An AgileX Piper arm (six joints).
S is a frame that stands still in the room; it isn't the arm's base.
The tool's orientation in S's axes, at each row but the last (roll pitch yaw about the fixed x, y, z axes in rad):
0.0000 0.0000 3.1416
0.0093 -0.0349 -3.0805
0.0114 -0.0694 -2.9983
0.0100 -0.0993 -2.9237
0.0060 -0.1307 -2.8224
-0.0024 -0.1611 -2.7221
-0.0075 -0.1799 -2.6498
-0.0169 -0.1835 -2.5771
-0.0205 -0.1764 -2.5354
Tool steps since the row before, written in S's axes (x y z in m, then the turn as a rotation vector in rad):
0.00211 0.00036 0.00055 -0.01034 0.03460 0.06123
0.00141 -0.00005 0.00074 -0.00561 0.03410 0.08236
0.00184 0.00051 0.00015 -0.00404 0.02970 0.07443
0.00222 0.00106 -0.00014 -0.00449 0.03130 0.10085
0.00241 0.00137 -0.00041 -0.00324 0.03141 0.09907
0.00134 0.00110 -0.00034 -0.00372 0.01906 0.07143
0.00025 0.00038 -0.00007 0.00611 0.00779 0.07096
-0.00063 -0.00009 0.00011 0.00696 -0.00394 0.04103
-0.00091 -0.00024 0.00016 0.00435 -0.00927 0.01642
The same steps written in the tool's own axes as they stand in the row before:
-0.00211 -0.00036 0.00055 0.01034 -0.03460 0.06123
-0.00138 0.00014 0.00079 0.00639 -0.03361 0.08250
-0.00188 -0.00024 0.00028 0.00492 -0.02912 0.07460
-0.00240 -0.00055 0.00010 0.00763 -0.03052 0.10090
-0.00275 -0.00054 -0.00005 0.00619 -0.03024 0.09929
-0.00170 -0.00046 -0.00007 0.00715 -0.01909 0.07116
-0.00041 -0.00022 0.00000 0.00378 -0.00452 0.07140
0.00059 -0.00026 0.00000 0.00378 0.00636 0.04114
0.00090 -0.00032 0.00000 0.00456 0.00977 0.01607

